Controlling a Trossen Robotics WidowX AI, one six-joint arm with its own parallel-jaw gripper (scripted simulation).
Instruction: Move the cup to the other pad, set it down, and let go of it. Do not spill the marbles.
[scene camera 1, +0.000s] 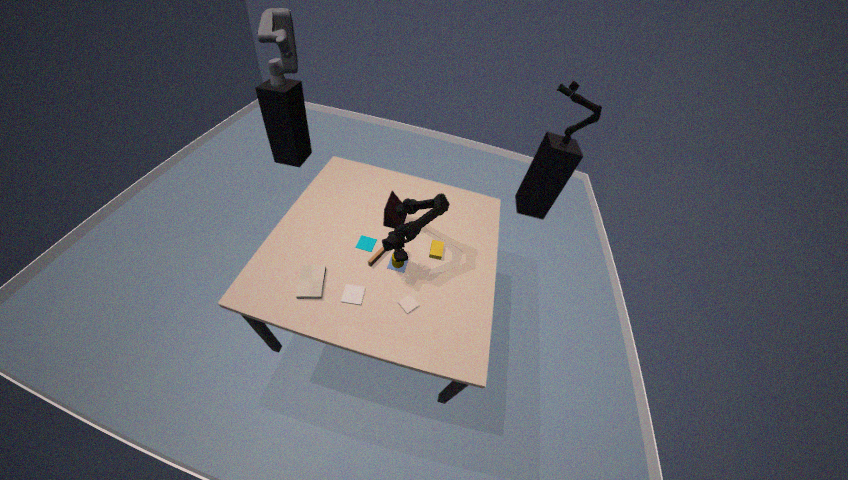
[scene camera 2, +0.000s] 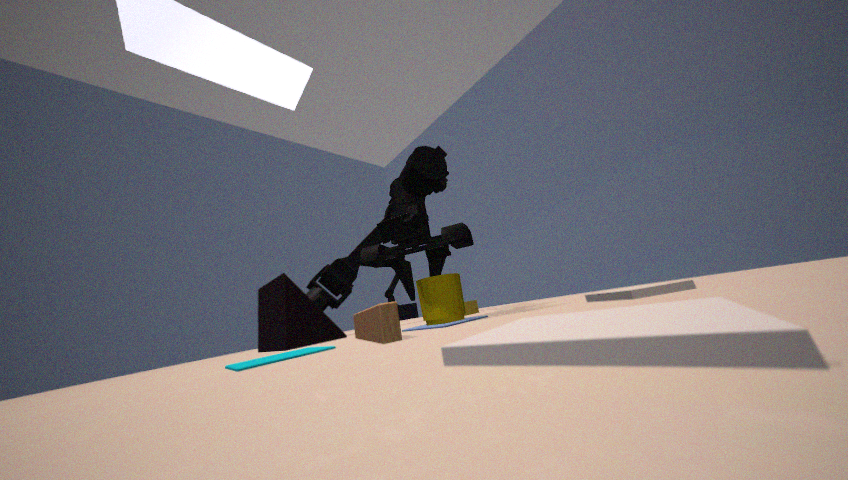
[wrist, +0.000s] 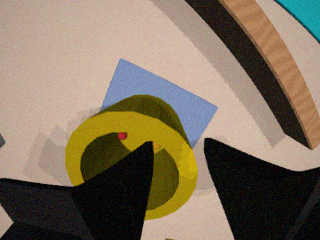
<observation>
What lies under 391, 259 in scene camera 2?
The gripper.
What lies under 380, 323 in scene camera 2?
A curved wooden block.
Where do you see the gripper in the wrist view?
178, 146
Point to a cup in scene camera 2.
At 441, 298
</observation>
